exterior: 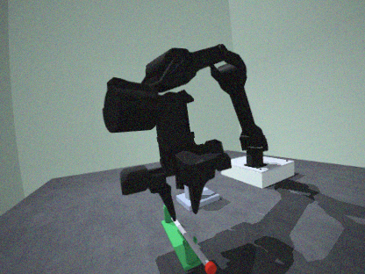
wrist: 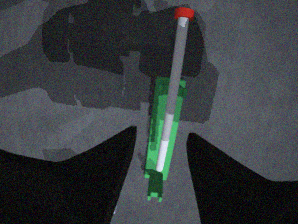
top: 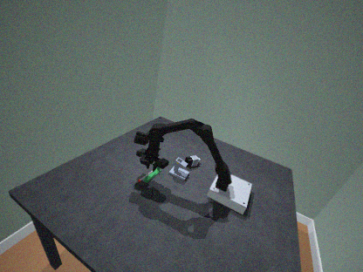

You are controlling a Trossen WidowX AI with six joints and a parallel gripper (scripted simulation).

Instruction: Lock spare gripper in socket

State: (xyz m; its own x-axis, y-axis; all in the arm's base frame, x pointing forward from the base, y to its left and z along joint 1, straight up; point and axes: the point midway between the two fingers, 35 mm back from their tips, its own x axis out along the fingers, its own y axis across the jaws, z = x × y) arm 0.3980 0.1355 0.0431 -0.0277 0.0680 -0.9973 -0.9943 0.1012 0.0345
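Right now the pin rest is 40 mm below my gripper tip and 30 mm to the right of it. From my gripper tip the other things lie so: spare gripper 300 mm to the right, 160 mm behind, 40 mm below; grey mount 150 mm to the right, 120 mm behind, 20 mm below.
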